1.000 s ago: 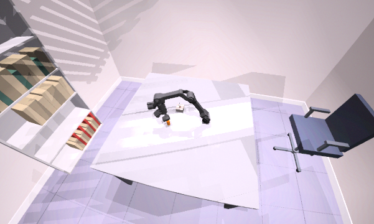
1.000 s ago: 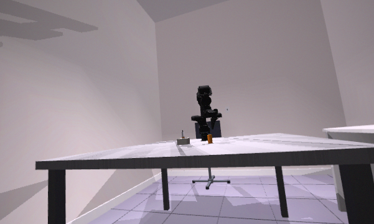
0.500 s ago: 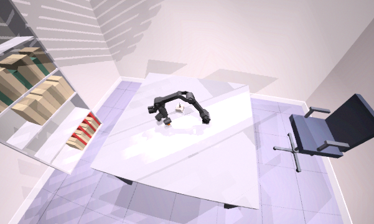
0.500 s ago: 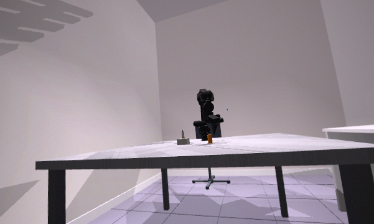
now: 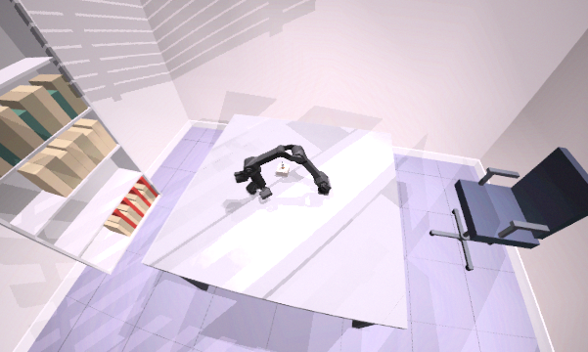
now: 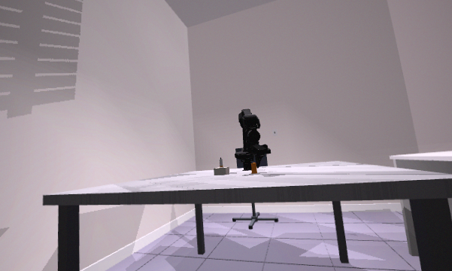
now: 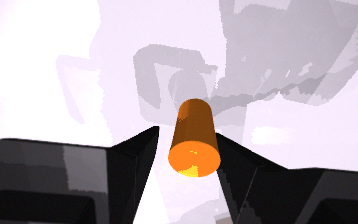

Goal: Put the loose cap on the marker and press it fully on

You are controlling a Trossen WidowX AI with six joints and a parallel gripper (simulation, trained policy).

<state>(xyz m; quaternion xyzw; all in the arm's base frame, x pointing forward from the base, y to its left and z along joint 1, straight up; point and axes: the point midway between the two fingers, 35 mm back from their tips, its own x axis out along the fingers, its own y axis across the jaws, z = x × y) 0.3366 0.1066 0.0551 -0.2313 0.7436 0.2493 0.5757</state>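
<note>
Now: gripper tip 50 mm past the holder block and 200 mm to the left of it. From my gripper tip the other things lie so: orange cap 10 mm ahead.
</note>
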